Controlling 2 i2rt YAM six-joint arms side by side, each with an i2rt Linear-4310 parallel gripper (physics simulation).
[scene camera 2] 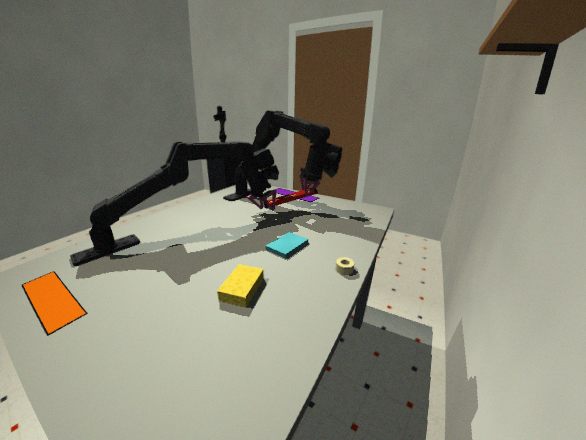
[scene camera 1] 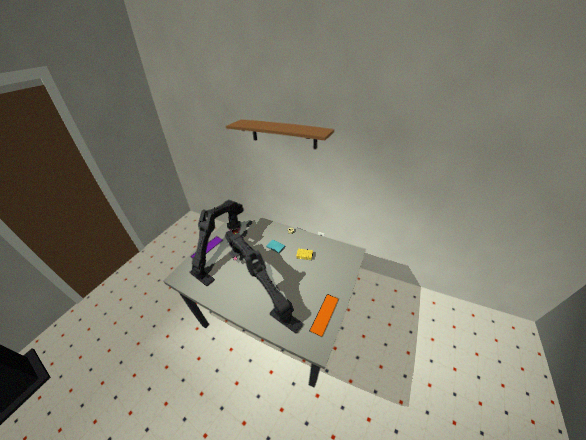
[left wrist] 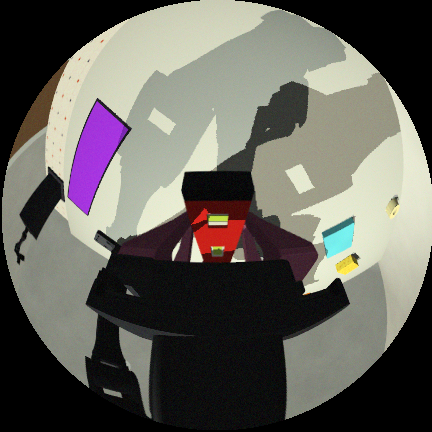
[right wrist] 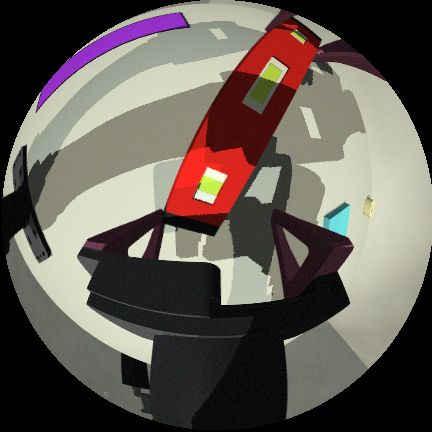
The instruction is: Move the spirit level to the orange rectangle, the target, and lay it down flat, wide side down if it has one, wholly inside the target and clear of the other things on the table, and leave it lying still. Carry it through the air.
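Pixels of known places: left gripper, fingertip midpoint: (scene camera 2: pixel 305 194) (left wrist: pixel 217 214) (right wrist: pixel 287 43); right gripper, fingertip midpoint: (scene camera 2: pixel 267 209) (scene camera 1: pixel 242 254) (right wrist: pixel 217 214); left arm's base, origin of the base link: (scene camera 2: pixel 242 195) (scene camera 1: pixel 201 276) (right wrist: pixel 24 204); right arm's base, origin of the base link: (scene camera 2: pixel 106 250) (scene camera 1: pixel 285 319).
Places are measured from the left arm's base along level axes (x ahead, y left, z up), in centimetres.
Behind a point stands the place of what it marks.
Observation:
The red spirit level (scene camera 2: pixel 290 197) @[x 35.4, y -4.1, z 7.5 cm] (right wrist: pixel 240 115) @[x 32.0, y -5.2, z 6.9 cm] with yellow-green vials is held in the air, well away from the orange target (scene camera 1: pixel 324 316) @[x 21.7, y -84.2, z 0.1 cm] (scene camera 2: pixel 54 302) @[x 26.0, y -83.4, z 0.1 cm]. My left gripper (scene camera 2: pixel 310 189) @[x 38.6, y 2.4, z 7.9 cm] (left wrist: pixel 217 214) @[x 38.6, y 2.4, z 7.9 cm] is shut on one end of it. My right gripper (scene camera 2: pixel 263 202) @[x 29.7, y -12.0, z 3.1 cm] (right wrist: pixel 217 214) @[x 29.7, y -12.0, z 3.1 cm] is open at its other end; in the right wrist view that black-capped end lies between the spread fingers, nearer the finger at the picture's left. The arms hide most of the level in scene camera 1. The target is a flat rectangle near the table's edge, beside the right arm's base.
A purple rectangle (scene camera 1: pixel 214 243) @[x 27.1, y 17.4, z 0.1 cm] (left wrist: pixel 97 157) @[x 25.9, y 16.8, z 0.1 cm] lies by the left arm. A cyan block (scene camera 1: pixel 275 246) @[x 50.6, y -26.6, z 1.5 cm] (scene camera 2: pixel 287 244) @[x 52.3, y -27.2, z 1.5 cm], a yellow sponge (scene camera 1: pixel 305 254) @[x 54.9, y -50.5, z 3.0 cm] (scene camera 2: pixel 241 284) @[x 57.3, y -50.6, z 3.0 cm] and a tape roll (scene camera 1: pixel 291 230) @[x 71.7, y -26.8, z 1.9 cm] (scene camera 2: pixel 345 268) @[x 72.9, y -28.4, z 2.2 cm] are on the table. A wooden shelf (scene camera 1: pixel 280 128) is on the wall.

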